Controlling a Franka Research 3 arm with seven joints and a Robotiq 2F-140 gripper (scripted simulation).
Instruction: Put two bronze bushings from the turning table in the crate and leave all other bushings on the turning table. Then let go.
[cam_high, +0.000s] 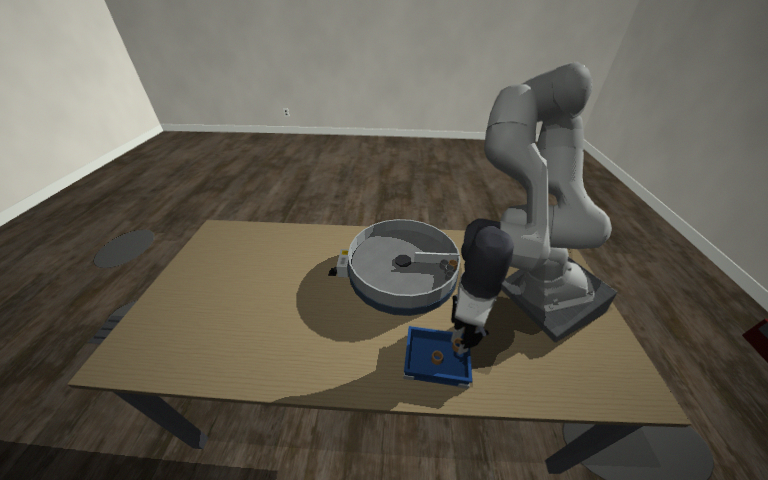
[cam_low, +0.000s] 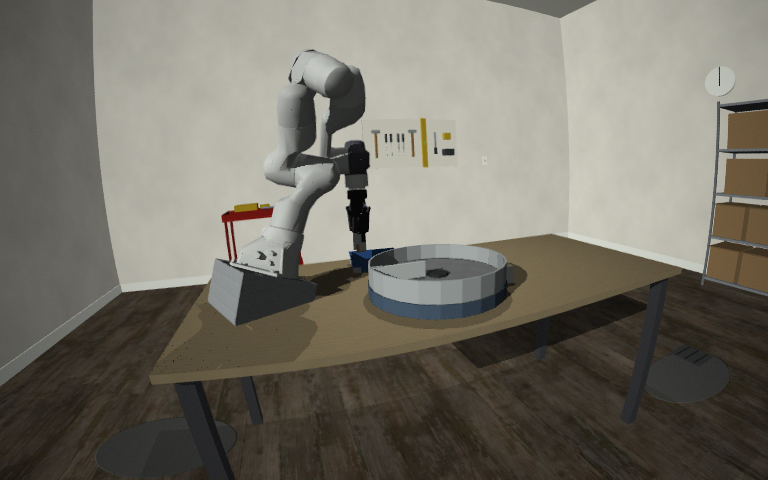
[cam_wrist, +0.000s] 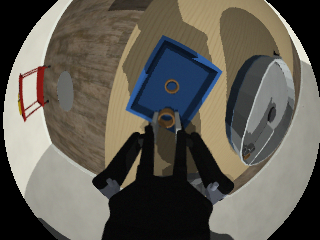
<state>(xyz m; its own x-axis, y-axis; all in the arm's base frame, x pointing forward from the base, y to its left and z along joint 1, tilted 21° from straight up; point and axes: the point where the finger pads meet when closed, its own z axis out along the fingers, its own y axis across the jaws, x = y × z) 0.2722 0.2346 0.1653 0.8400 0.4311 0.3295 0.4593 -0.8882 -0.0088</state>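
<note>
Now: hand 6 cm short of the blue crate, 1 cm to the right of it and 8 cm above it. The rest, counted from my hand: round grey turning table 20 cm ahead, 34 cm to the right, 5 cm below.
</note>
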